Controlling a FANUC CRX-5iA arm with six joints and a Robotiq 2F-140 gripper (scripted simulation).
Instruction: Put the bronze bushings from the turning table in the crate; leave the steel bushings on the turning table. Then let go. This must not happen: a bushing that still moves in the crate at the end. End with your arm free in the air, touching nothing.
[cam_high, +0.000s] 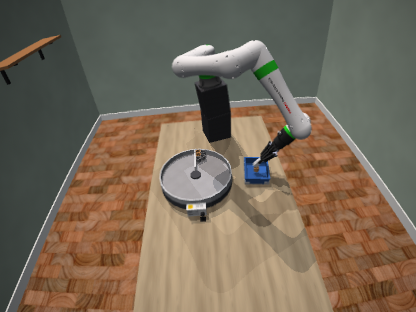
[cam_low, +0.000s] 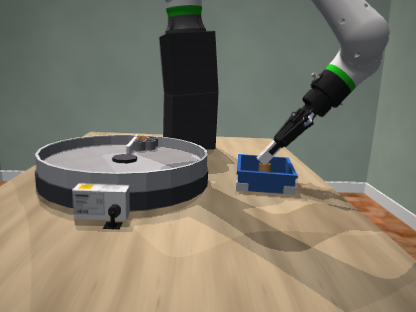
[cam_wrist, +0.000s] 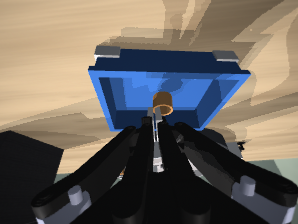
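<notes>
My hand is 1 cm short of the blue crate, 1 cm to the left of it and 5 cm above it.
</notes>
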